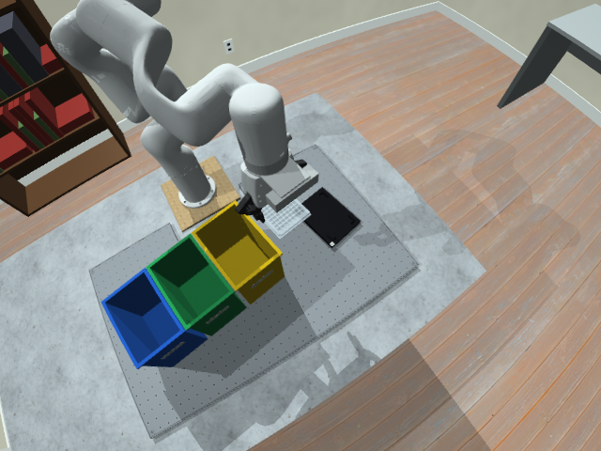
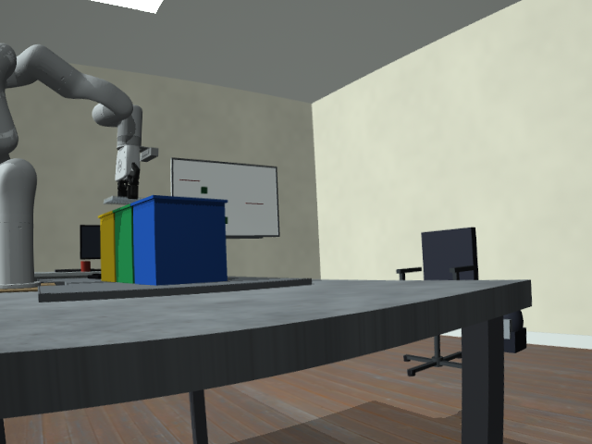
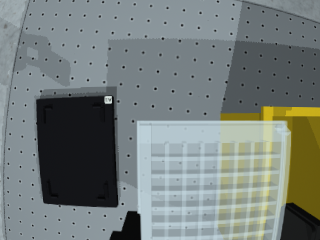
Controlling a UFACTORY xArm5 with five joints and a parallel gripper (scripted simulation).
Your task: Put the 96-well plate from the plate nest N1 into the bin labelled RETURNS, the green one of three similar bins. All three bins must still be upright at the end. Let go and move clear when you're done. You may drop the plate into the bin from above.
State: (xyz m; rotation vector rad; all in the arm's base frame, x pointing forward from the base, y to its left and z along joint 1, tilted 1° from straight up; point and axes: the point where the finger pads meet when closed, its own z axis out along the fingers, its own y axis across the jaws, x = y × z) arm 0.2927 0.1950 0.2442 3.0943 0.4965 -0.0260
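Now: the green bin 24 cm to the right of my hand, 16 cm below it and 6 cm ahead of it. The rest, counted from my hand: black plate nest (24 cm below, 15 cm to the left, 4 cm behind); then white 96-well plate (1 cm below); then yellow bin (16 cm below, 11 cm to the right, 2 cm ahead).
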